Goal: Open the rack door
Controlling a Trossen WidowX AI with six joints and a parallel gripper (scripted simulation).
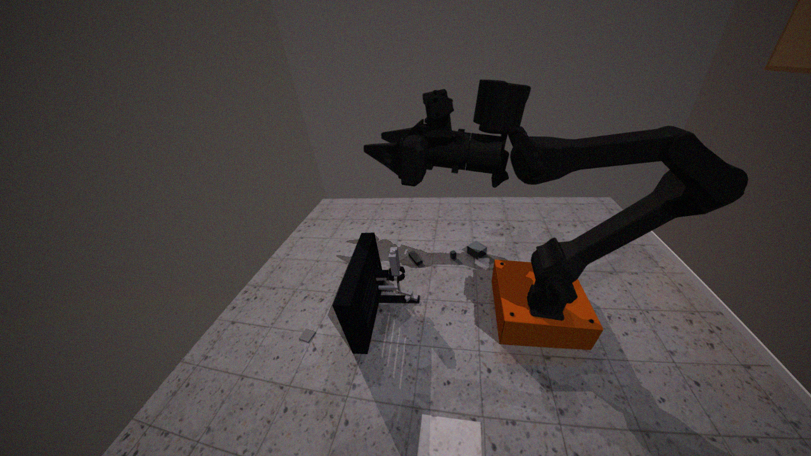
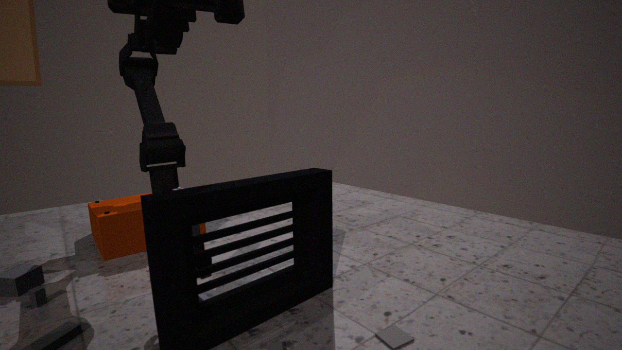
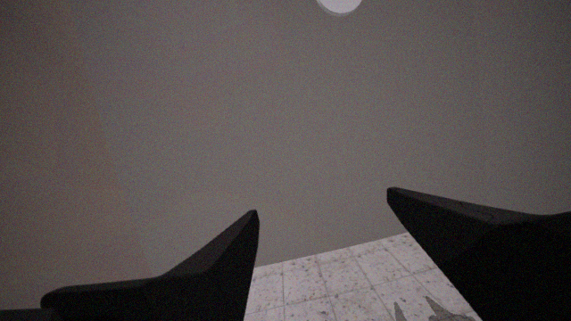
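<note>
Now: the grey handle 340 mm below my gripper tip, 40 mm to the right of it and 10 mm ahead of it. The rest, counted from my gripper tip: grey bar: 420 mm below, 190 mm to the right, 10 mm ahead; then flat grey plate: 430 mm below, 210 mm ahead, 130 mm to the left.
</note>
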